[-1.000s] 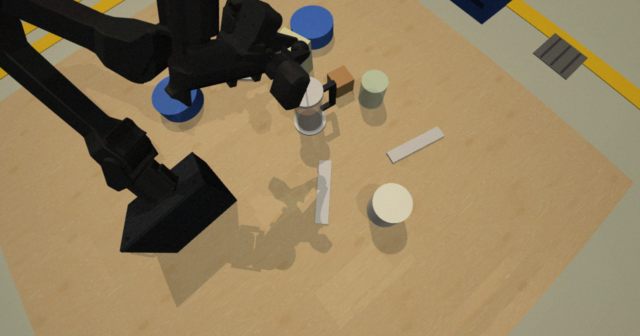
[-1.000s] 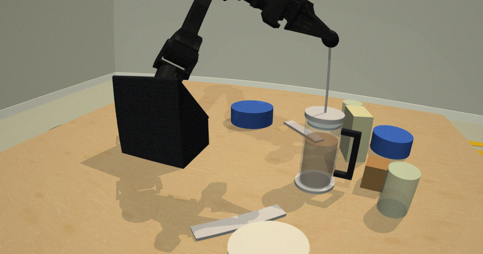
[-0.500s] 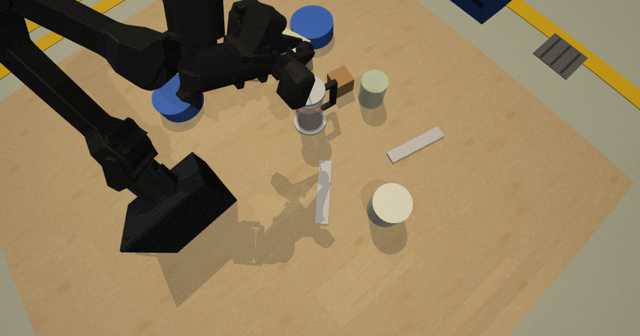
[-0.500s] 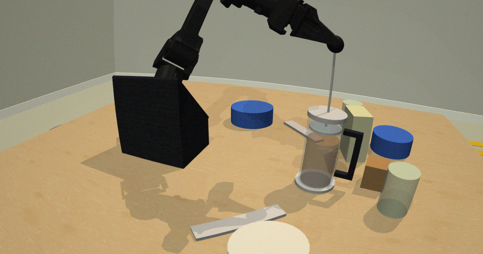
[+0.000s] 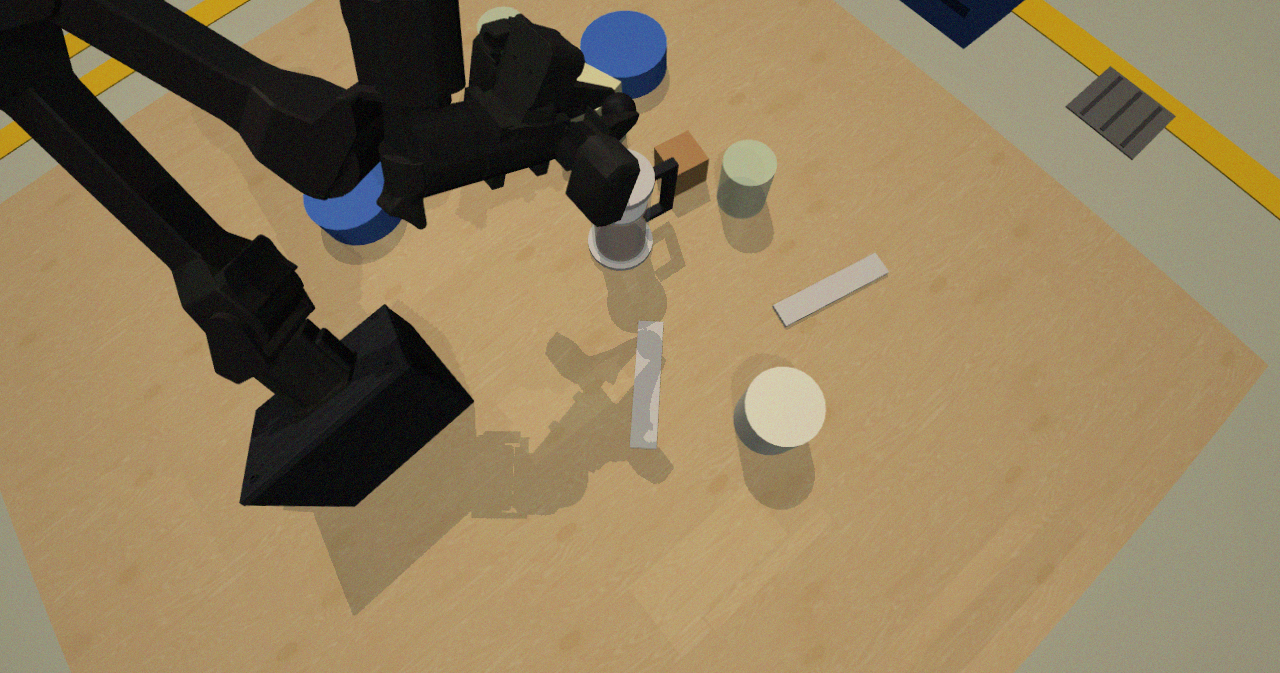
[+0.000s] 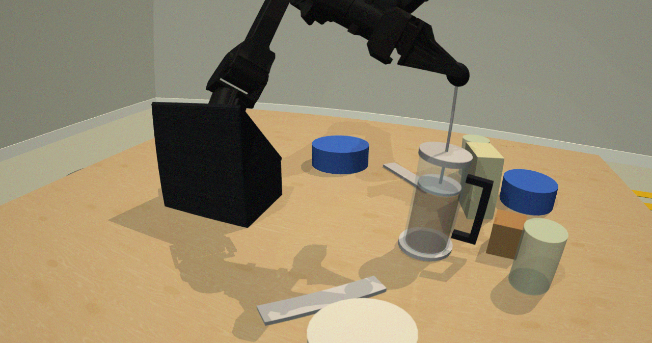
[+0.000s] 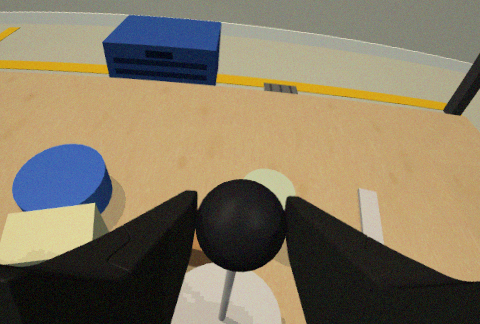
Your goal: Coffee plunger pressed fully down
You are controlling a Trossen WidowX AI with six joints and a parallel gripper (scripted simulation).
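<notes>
My gripper tip is now 13 cm above the coffee press. Also, from my gripper tip: brown cube 22 cm below, 10 cm ahead, 4 cm to the left; pale yellow block 19 cm below, 16 cm to the left, 3 cm ahead; cream cylinder 28 cm to the right, 20 cm below, 1 cm behind.
</notes>
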